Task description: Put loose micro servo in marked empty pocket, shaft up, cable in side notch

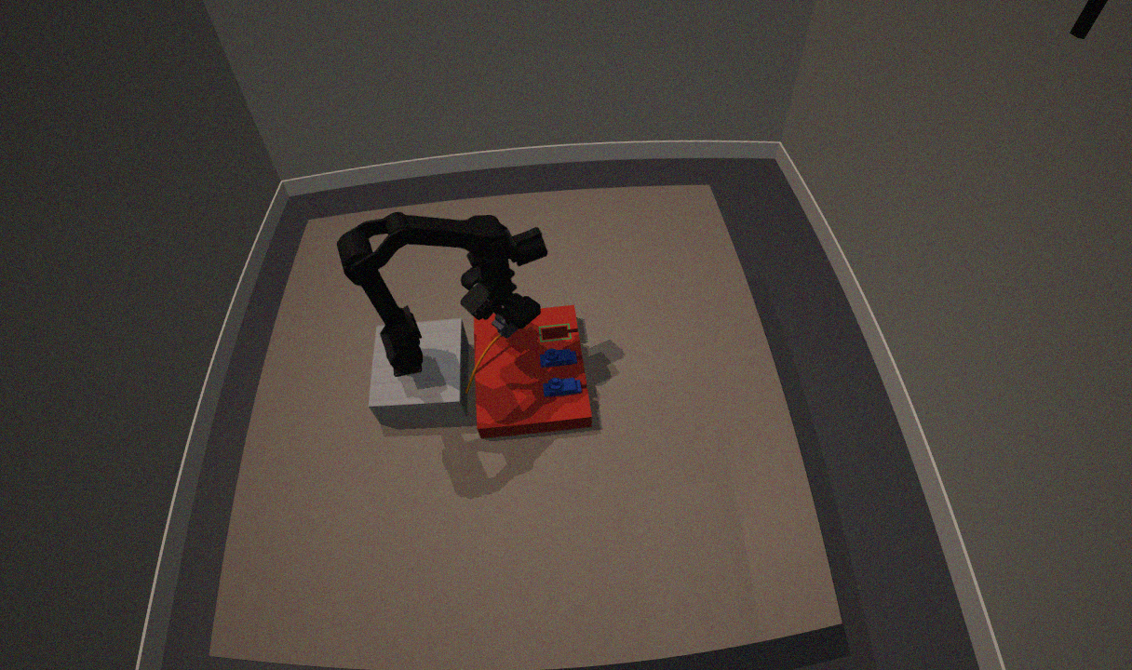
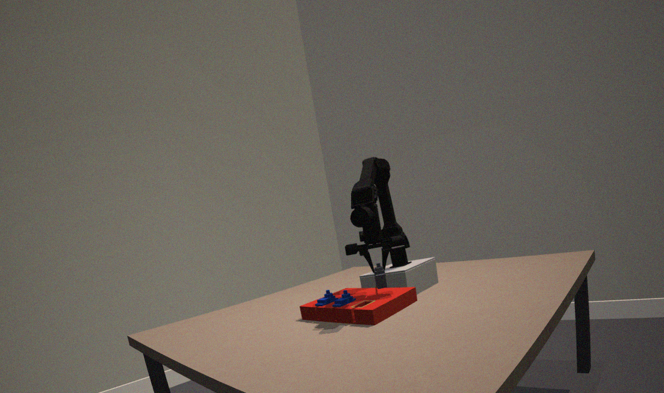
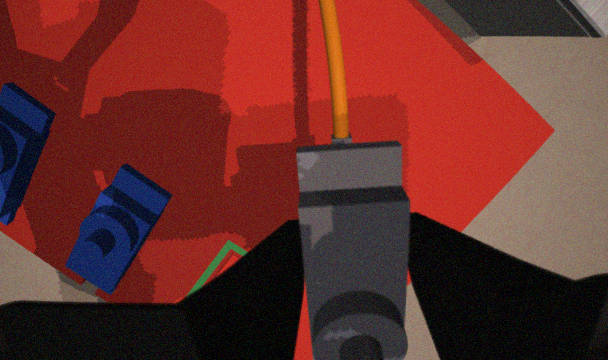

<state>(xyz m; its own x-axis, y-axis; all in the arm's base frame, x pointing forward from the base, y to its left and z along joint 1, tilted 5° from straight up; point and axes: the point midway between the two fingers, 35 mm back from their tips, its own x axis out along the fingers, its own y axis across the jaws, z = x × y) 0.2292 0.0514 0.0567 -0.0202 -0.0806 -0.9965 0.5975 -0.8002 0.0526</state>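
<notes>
The red deck is 10 cm below my gripper tip and 7 cm to the right of it.
</notes>
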